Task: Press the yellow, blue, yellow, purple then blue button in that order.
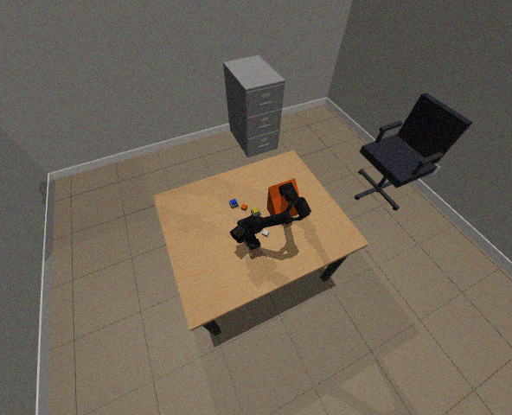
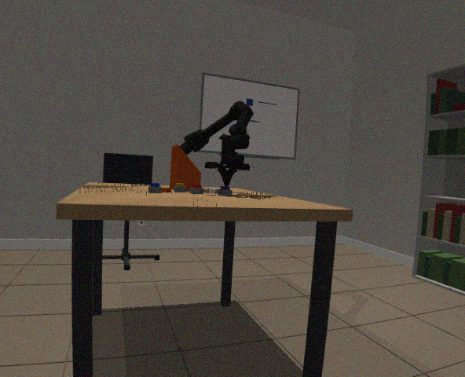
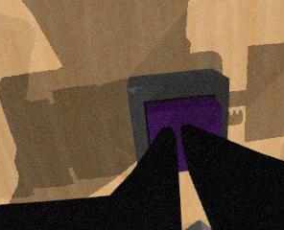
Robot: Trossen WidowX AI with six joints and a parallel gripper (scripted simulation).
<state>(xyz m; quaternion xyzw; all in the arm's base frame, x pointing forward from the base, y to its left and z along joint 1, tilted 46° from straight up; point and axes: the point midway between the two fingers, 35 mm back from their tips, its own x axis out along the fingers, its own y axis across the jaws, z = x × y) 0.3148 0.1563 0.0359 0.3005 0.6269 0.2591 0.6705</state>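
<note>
Right now my gripper tip is 10 mm above the purple button. Round my gripper tip: small pale block: 120 mm behind, 30 mm below, 10 mm to the right; red button: 110 mm to the right, 60 mm behind, 10 mm below; yellow button: 170 mm to the right, 130 mm behind, 10 mm below.
</note>
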